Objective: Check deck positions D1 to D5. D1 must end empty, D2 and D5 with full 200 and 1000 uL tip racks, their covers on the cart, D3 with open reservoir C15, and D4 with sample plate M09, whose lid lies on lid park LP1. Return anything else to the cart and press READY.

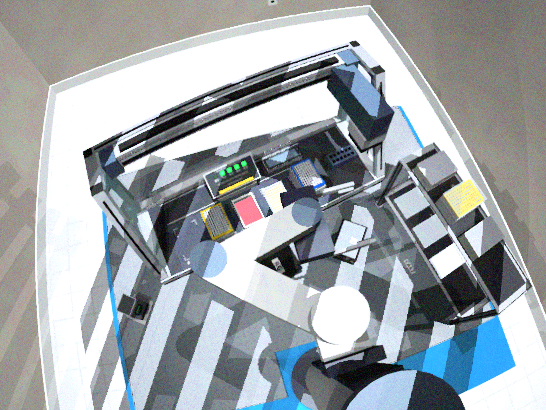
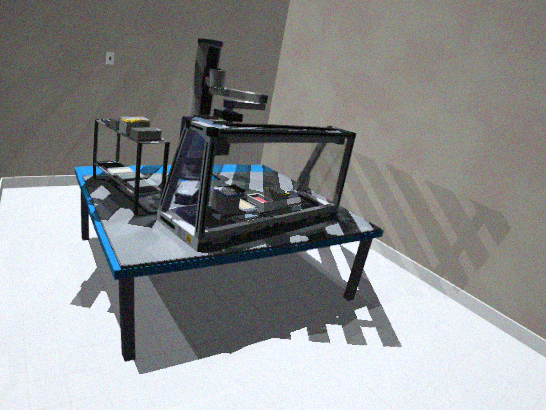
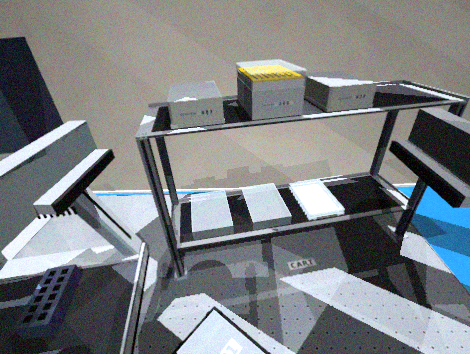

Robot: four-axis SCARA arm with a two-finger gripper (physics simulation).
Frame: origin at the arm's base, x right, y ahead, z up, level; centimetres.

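Seen in the pictures: gripper, fingertip midpoint: (image 1: 364, 212) (image 3: 247, 133).
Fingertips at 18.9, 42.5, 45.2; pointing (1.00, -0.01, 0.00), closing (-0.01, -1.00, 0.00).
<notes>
Offsets run from my fingertips to a thing's top centre, as dx, dy, dz. "pt": to the spot under its first point.
My gripper (image 1: 349, 218) (image 3: 247, 133) is open and empty, facing the cart (image 1: 456, 320) (image 3: 215, 241). On the deck, D1 shows nothing on it. A yellow-rimmed tip rack (image 1: 217, 221) (image 2: 280, 193) stands at D2, red reservoir C15 {-29.2, +25.2, -36.0} (image 1: 247, 210) (image 2: 259, 198) at D3, a cream plate (image 1: 274, 194) (image 2: 245, 204) at D4, partly behind the arm, and a blue-rimmed tip rack (image 1: 307, 174) (image 2: 226, 201) at D5. Whether every tip is present is too blurred to tell. A pale lid {+3.9, +4.2, -38.2} (image 1: 350, 236) (image 3: 212, 335) lies on LP1.
The cart's top shelf holds a yellow rack (image 1: 465, 199) (image 3: 271, 95) between two grey boxes {+30.9, +8.8, -4.8} (image 1: 436, 165) (image 3: 196, 107); its lower shelf holds two clear covers {+30.9, +8.8, -31.4} (image 1: 410, 200) (image 3: 212, 212) and a white plate {+36.2, -16.7, -32.3} (image 1: 449, 260) (image 3: 317, 200). A panel {pt -31.6, +39.0, -32.3} (image 1: 232, 175) shows several green lights. The enclosure surrounds the deck.
</notes>
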